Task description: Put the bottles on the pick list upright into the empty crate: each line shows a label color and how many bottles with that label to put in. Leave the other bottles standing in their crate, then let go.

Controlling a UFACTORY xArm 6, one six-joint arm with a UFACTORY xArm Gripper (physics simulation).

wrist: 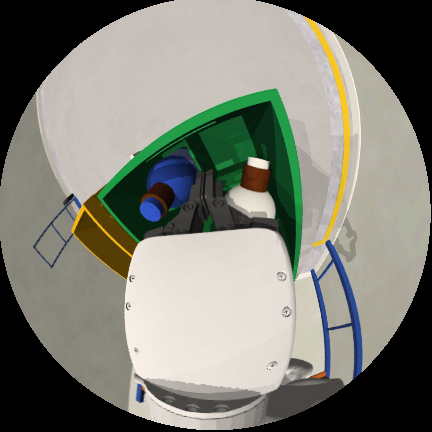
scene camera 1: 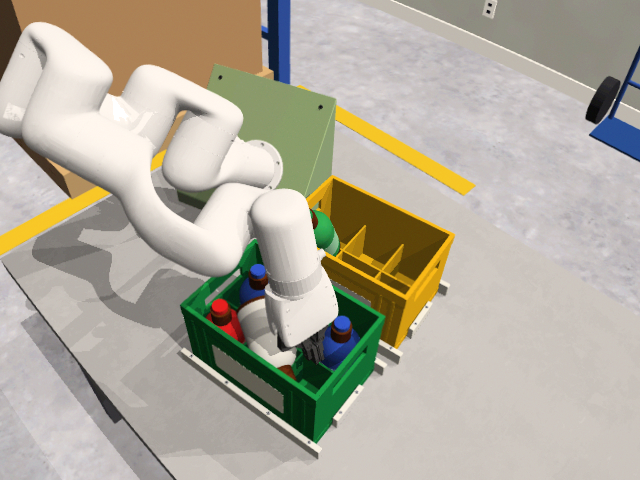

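Observation:
My gripper is shut and empty, pointing down inside the green crate, between a blue bottle and a white bottle. That blue bottle with a blue cap stands in the crate's right part. The white bottle lies tilted across the crate, its brown neck toward the front wall. A red bottle and another blue bottle stand at the left. A green bottle is in the divided yellow crate, partly hidden by the arm. The pick list does not show.
The two crates stand side by side, with white rails along their bases on the grey table. A green sloped box stands behind them, beside the arm. A blue hand truck is at the far right on the floor.

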